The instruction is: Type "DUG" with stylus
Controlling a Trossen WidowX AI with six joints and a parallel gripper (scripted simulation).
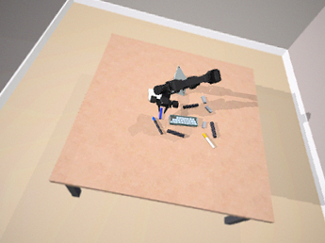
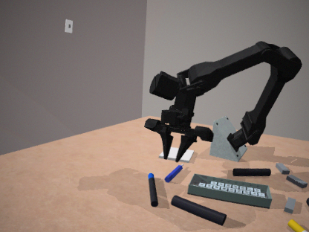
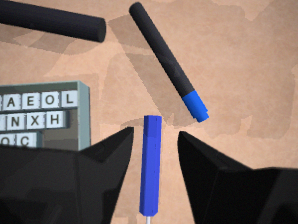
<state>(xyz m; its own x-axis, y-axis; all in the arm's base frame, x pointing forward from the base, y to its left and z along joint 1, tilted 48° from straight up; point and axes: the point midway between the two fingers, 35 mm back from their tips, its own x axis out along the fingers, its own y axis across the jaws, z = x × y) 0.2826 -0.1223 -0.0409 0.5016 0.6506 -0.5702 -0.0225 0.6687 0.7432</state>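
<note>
My gripper tip is 6 cm past the blue stylus and 5 cm above it. From my gripper tip the other things lie so: white pad: 18 cm behind, 6 cm to the right, 5 cm below; then yellow-and-white marker: 35 cm to the left, 9 cm ahead, 5 cm below.
</note>
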